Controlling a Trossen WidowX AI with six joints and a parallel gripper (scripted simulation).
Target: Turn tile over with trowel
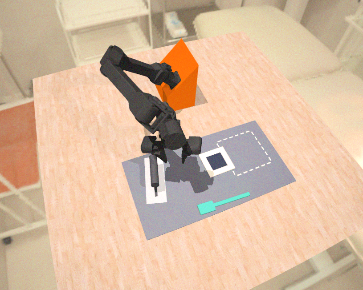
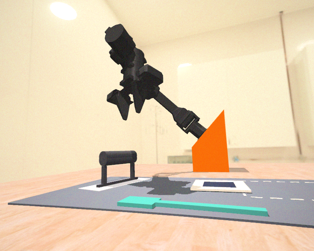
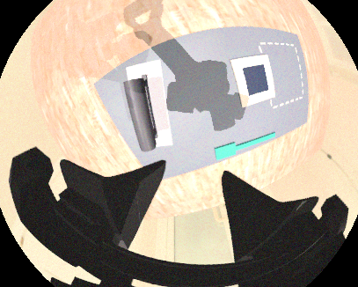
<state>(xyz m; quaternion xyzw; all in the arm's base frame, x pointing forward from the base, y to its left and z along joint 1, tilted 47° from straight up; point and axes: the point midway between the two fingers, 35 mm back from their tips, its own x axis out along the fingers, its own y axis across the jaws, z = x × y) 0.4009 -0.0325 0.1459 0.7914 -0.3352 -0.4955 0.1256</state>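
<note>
Right now my gripper tip is 70 mm past the black-handled tool, 60 mm to the left of it and 140 mm above it. From my gripper tip the other things lie so: white tile 50 mm behind, 200 mm to the left, 170 mm below; grey mat 10 mm behind, 150 mm to the left, 190 mm below; teal trowel 130 mm ahead, 140 mm to the left, 170 mm below.
</note>
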